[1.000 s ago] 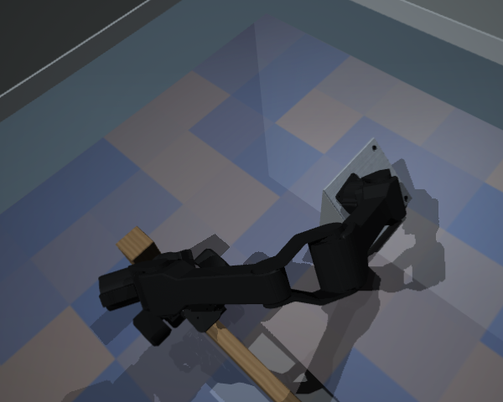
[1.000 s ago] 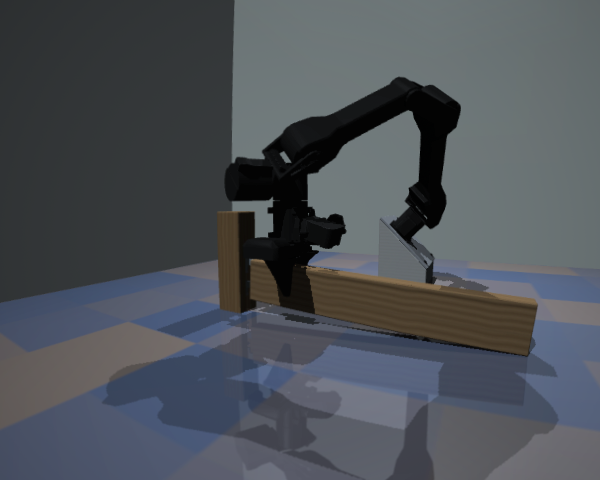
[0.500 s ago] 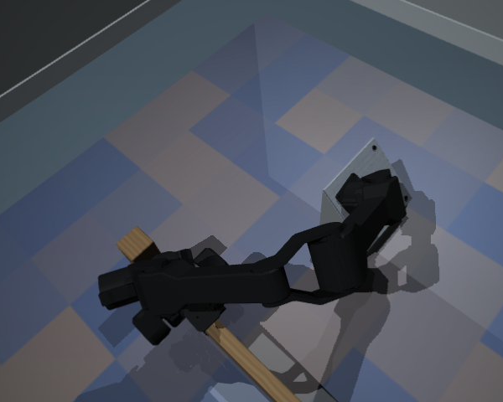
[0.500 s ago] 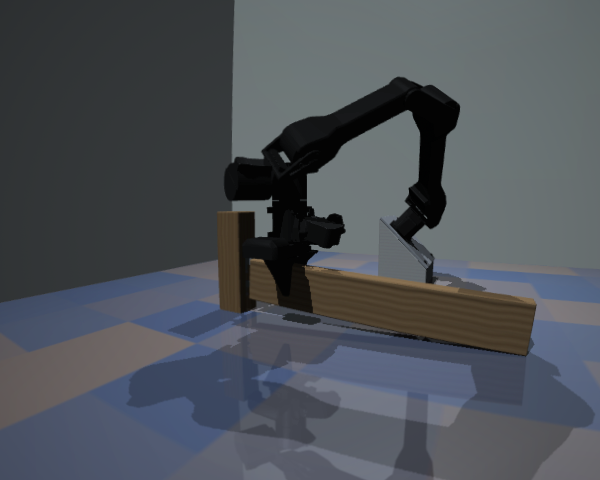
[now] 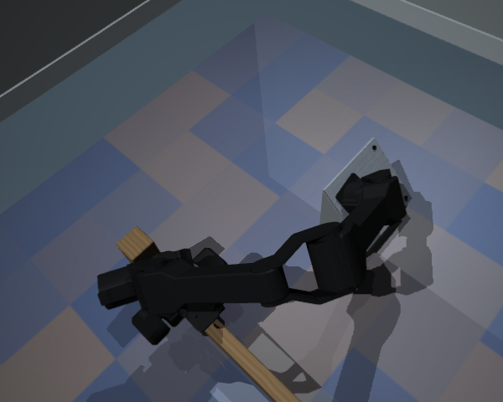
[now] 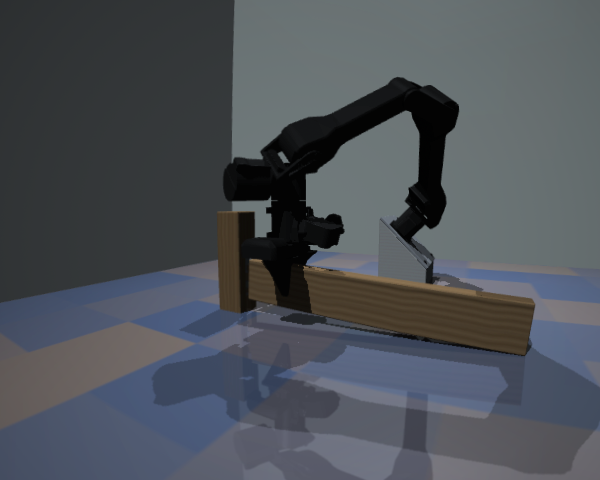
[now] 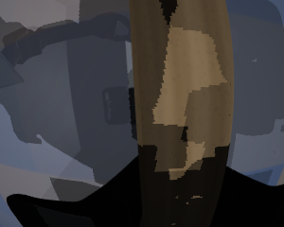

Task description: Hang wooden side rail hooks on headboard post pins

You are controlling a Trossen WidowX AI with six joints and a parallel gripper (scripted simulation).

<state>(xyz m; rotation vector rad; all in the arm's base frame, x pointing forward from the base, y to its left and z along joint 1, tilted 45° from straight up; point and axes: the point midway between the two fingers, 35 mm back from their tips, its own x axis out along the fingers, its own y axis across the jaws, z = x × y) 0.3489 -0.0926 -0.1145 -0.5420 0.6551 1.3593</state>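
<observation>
My gripper tip is now 1 cm past the wooden headboard post, 11 cm to the left of it and 4 cm below it.
</observation>
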